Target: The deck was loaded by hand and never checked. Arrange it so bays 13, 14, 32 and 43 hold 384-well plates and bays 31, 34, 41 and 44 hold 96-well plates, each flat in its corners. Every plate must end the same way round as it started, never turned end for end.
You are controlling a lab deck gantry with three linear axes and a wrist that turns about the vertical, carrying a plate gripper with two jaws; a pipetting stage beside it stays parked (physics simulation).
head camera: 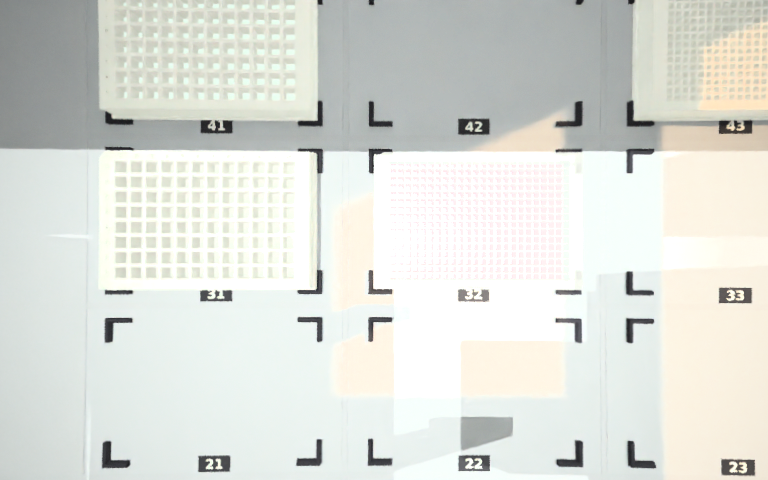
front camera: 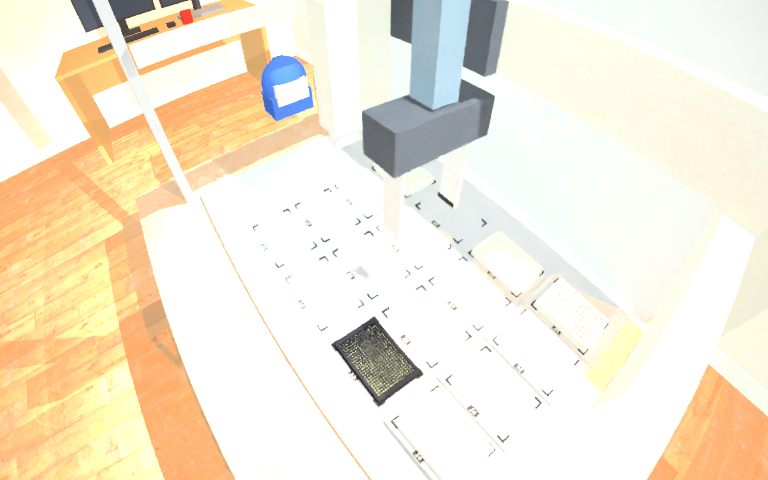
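Seen in the pictures: gripper, fingertip midpoint: point(front camera: 421, 215); robot's base, origin of the base link: point(front camera: 254, 227).
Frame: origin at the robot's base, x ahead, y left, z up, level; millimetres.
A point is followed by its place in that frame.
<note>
My gripper point(front camera: 421, 217) @[x 299, y 200, z 160 mm] is open and raised over the far part of the deck, with no plate between its jaws. It does not show in the head view. A black 384-well plate point(front camera: 376, 361) @[x 398, y 39, z 14 mm] with yellowish wells lies in bay 13. In the head view, a pale 96-well plate point(head camera: 205, 220) @[x 64, y 257, z 14 mm] is in bay 31, another 96-well plate point(head camera: 205, 56) @[x 64, y 354, z 14 mm] point(front camera: 417, 182) @[x 115, y 364, z 12 mm] in bay 41, a pink-tinted 384-well plate point(head camera: 475, 220) @[x 226, y 257, z 14 mm] in bay 32 and a pale 384-well plate point(head camera: 707, 62) @[x 362, y 351, z 14 mm] point(front camera: 505, 261) @[x 392, y 355, z 14 mm] in bay 43. A white plate point(front camera: 570, 314) @[x 556, y 353, z 29 mm] is in bay 44. Glare hides bays 14 and 34.
Black corner marks and number labels cover the deck point(front camera: 334, 305) @[x 265, y 44, z 0 mm]. Bays 21, 22, 33 and 42 show their marks in the head view. A clear wall stands behind the deck. A light post point(front camera: 148, 107) @[x -207, y -100, z 263 mm] rises at the far left edge. A blue backpack point(front camera: 287, 90) stands beyond.
</note>
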